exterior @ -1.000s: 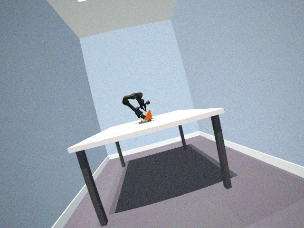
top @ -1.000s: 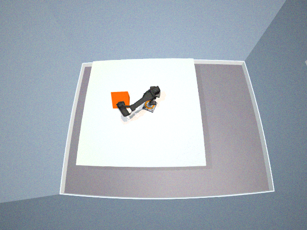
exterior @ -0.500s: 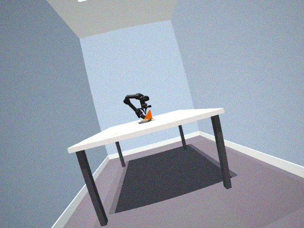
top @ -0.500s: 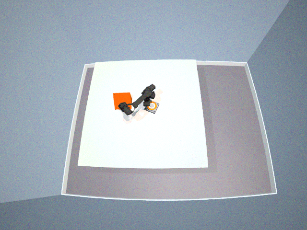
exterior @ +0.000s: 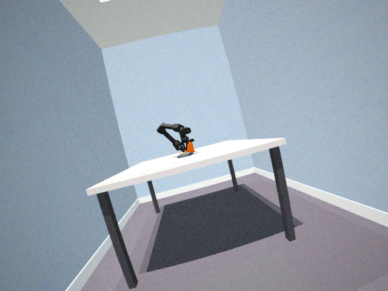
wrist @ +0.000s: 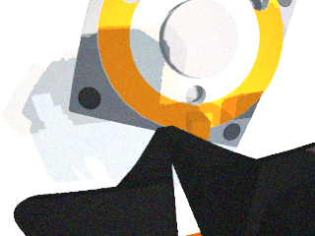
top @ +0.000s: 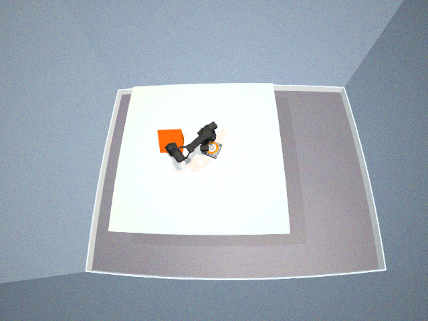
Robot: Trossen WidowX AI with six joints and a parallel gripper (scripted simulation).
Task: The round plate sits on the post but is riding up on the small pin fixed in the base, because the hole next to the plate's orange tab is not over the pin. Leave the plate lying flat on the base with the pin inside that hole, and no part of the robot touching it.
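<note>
My gripper tip is 4 cm short of the square grey base, 3 cm to the left of it and 2 cm above it.
</note>
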